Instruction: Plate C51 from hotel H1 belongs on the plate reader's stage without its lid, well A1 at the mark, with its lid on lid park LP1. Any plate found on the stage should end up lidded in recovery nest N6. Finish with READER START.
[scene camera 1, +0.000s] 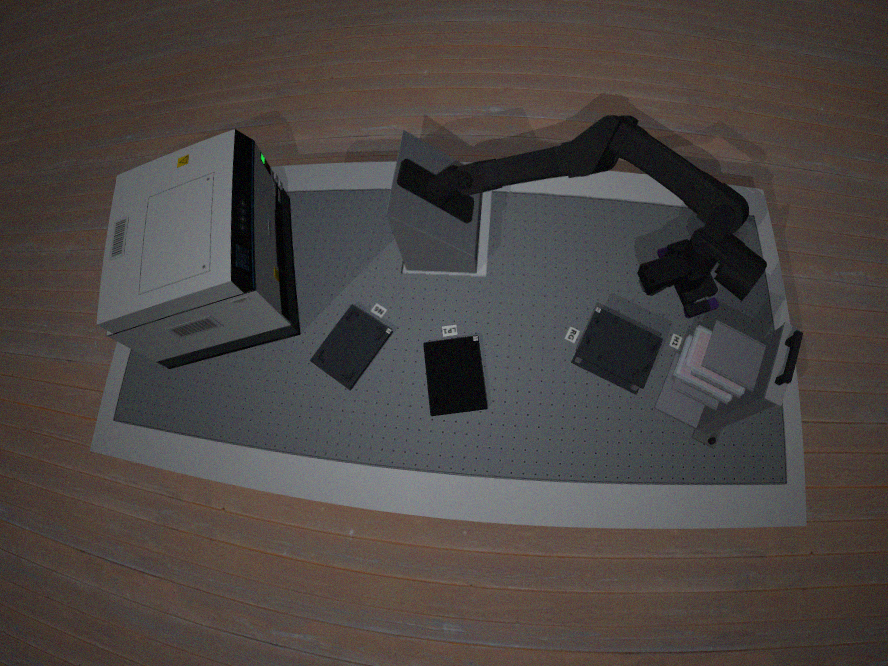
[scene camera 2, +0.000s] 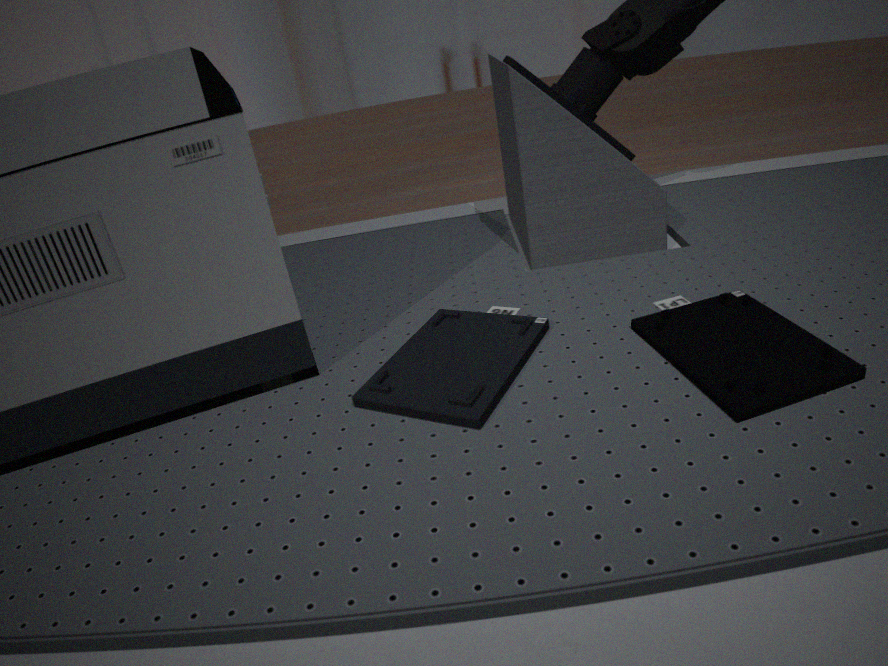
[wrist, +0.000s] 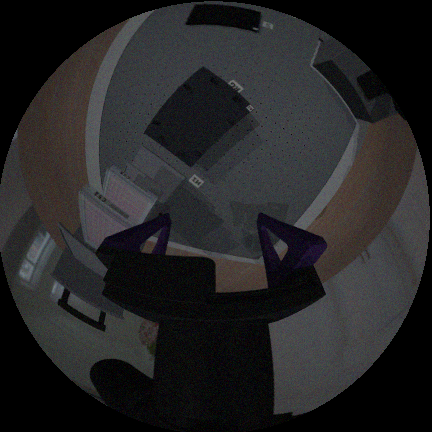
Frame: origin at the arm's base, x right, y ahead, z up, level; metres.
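Where they show: gripper, between the fingertips: (scene camera 1: 678, 293) (wrist: 213, 217); arm's base, origin of its link: (scene camera 1: 436, 192) (scene camera 2: 566, 111).
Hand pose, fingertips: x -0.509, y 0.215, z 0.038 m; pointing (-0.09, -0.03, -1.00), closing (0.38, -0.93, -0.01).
Things, the pixels of their centre, and the offset from my fingertips. "*": a spot on its surface instead.
- hotel H1, middle of its body: (scene camera 1: 729, 374) (wrist: 112, 229) dy +0.151, dx -0.109, dz -0.017 m
- Plate C51, middle of its body: (wrist: 102, 236) (scene camera 1: 720, 359) dy +0.135, dx -0.071, dz +0.023 m
- plate reader, middle of its body: (scene camera 2: 96, 226) (scene camera 1: 200, 252) dy -0.042, dx +1.060, dz -0.039 m
- Lid park LP1, middle of its body: (scene camera 2: 739, 342) (scene camera 1: 454, 374) dy +0.150, dx +0.436, dz -0.182 m
- Recovery nest N6, middle of its body: (scene camera 2: 455, 357) (scene camera 1: 350, 345) dy +0.107, dx +0.678, dz -0.183 m
- dark RG nest, middle of its body: (wrist: 196, 115) (scene camera 1: 618, 349) dy +0.071, dx +0.090, dz -0.154 m
- second pinkish plate, middle of its body: (wrist: 119, 212) (scene camera 1: 709, 367) dy +0.135, dx -0.071, dz -0.030 m
- black handle, a spot on its surface: (scene camera 1: 789, 357) (wrist: 77, 315) * dy +0.168, dx -0.138, dz +0.154 m
My gripper (scene camera 1: 687, 278) (wrist: 213, 217) is open and empty, above the board beside hotel H1 (scene camera 1: 735, 351) (wrist: 82, 290). Plate C51 (wrist: 100, 222), pinkish and lidded, is the upper of two plates in the hotel in the wrist view; its label is hard to read. It lies left of the fingers, apart from them. The plate reader (scene camera 1: 172, 236) (scene camera 2: 143, 222) stands at the left with a green light; its stage does not show. Lid park LP1 (scene camera 1: 456, 374) (scene camera 2: 745, 358) (wrist: 225, 17) is a bare black pad. Recovery nest N6 (scene camera 1: 351, 346) (scene camera 2: 455, 365) is empty.
The dark RG nest (scene camera 1: 618, 347) (wrist: 200, 115) lies beside the hotel and holds no plate. A second pinkish plate (wrist: 127, 195) sits below the upper one. The grey wedge-shaped arm base (scene camera 1: 437, 229) (scene camera 2: 588, 193) stands at the back edge. A black handle (scene camera 1: 789, 357) (wrist: 80, 315) sticks out behind the hotel.
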